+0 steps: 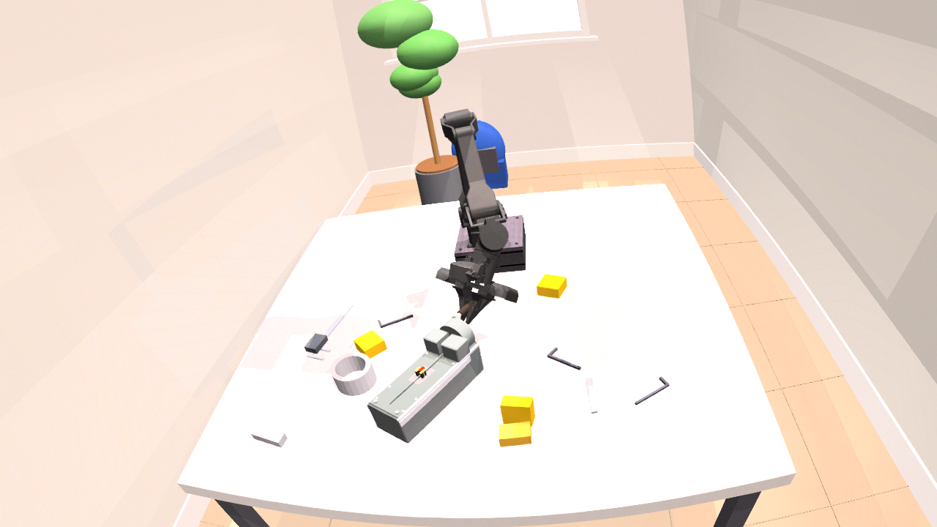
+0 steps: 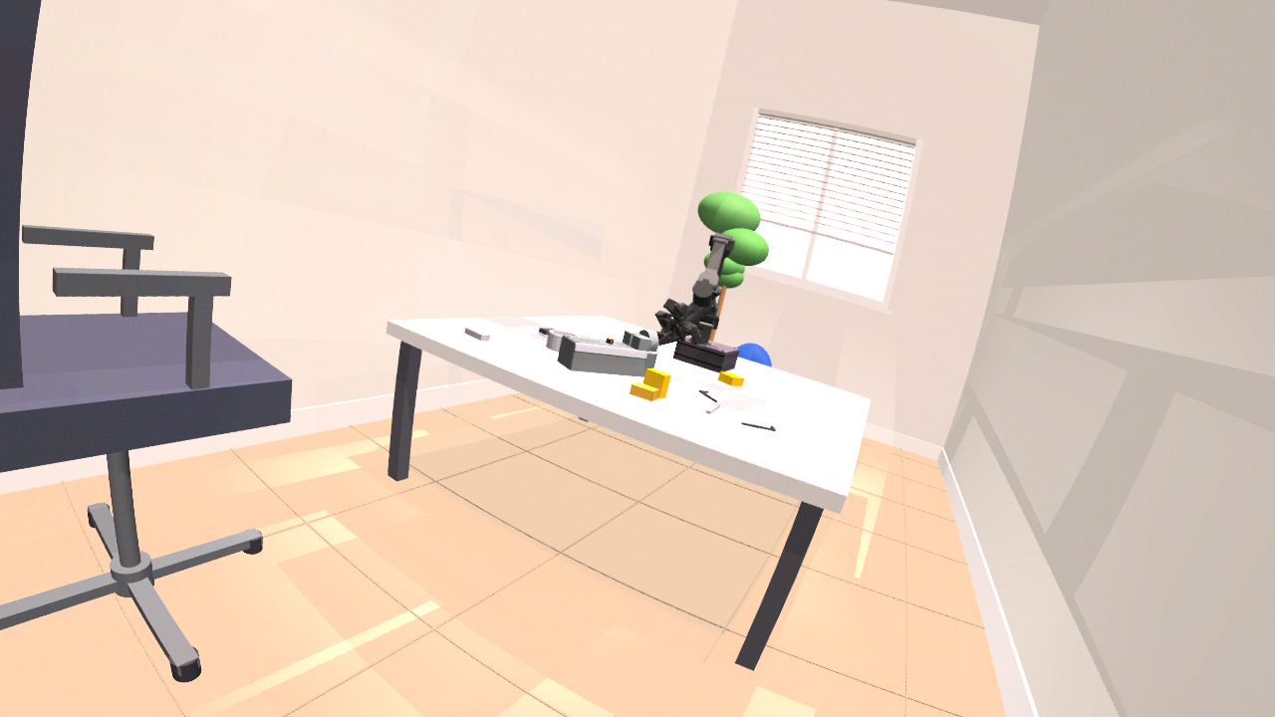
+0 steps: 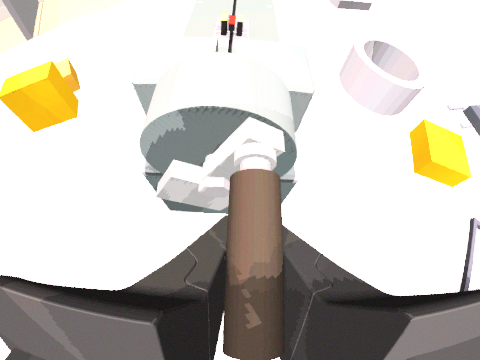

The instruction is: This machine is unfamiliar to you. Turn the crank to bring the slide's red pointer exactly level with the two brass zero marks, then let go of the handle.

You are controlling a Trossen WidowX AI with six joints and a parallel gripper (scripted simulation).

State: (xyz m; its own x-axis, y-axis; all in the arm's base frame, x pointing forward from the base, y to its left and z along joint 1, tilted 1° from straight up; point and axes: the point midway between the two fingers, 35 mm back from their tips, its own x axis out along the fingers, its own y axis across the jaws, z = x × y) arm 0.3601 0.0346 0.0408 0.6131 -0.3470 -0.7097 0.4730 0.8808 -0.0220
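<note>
Now: gripper tip 10 mm past the brown crank handle, 10 mm to the right of it and 30 mm below it. The rest, counted from my gripper tip: red pointer (150 mm ahead, 60 mm to the right, 10 mm below).
</note>
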